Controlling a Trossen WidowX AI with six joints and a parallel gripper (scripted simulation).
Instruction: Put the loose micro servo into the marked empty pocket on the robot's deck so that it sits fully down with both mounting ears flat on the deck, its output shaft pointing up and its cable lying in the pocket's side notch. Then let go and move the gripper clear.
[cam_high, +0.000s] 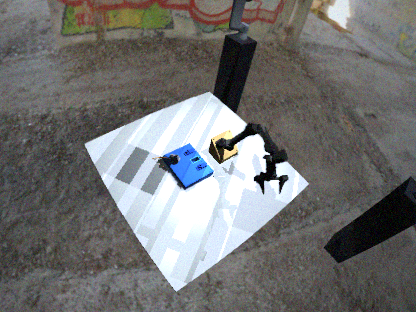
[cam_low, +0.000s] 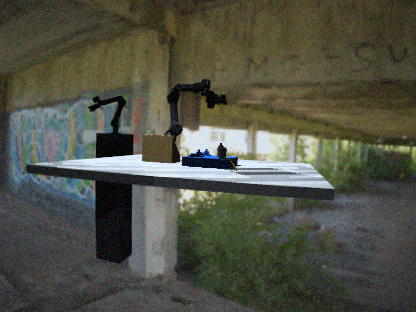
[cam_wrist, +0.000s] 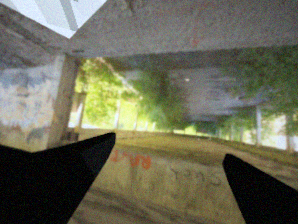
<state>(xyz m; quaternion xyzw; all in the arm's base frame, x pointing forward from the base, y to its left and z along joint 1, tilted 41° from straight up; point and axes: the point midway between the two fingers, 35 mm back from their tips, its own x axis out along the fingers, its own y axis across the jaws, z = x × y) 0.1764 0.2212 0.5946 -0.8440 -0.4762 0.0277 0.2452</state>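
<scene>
Right now my gripper tip is 11 cm short of the blue deck, 60 cm to the left of it and 38 cm above it.
</scene>
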